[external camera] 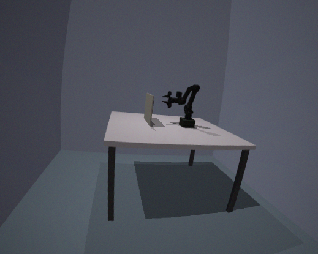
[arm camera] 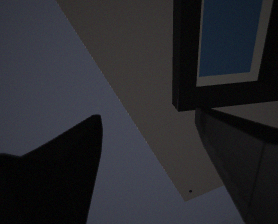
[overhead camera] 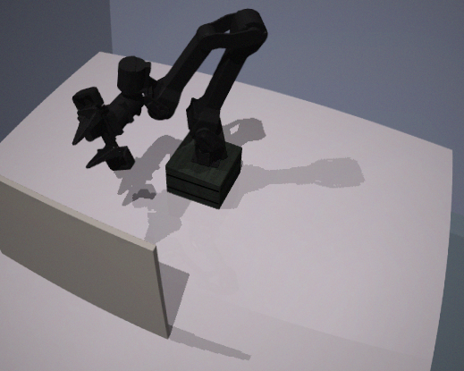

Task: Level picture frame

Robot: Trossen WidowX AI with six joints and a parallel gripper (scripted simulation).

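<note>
Right now my gripper tip is 13 cm short of the picture frame and 11 cm above it. The rest, counted from my gripper tip: wall panel: 14 cm ahead, 11 cm below.
</note>
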